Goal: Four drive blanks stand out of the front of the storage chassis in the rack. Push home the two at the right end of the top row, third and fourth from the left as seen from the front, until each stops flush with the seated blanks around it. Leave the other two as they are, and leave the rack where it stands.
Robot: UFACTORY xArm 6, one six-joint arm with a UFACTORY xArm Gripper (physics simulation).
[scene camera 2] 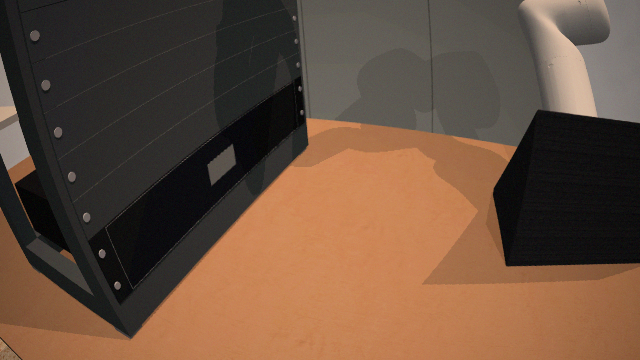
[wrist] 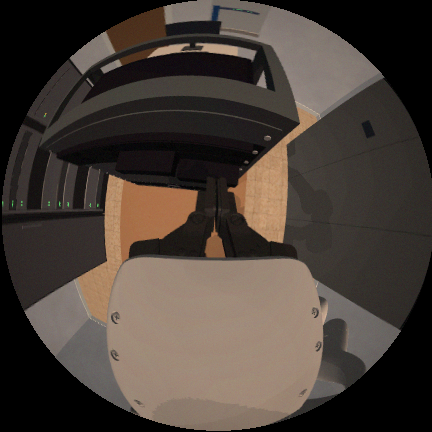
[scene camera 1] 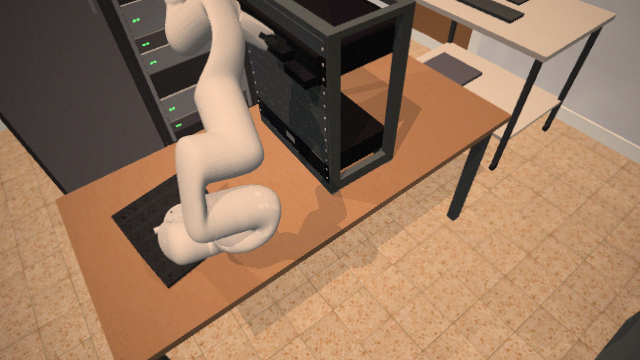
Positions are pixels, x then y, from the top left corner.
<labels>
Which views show the rack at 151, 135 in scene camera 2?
Scene camera 2, the wrist view and scene camera 1: all of them.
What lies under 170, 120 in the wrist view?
A rack.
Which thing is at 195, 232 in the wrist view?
My gripper.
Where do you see a rack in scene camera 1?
298, 90
</labels>
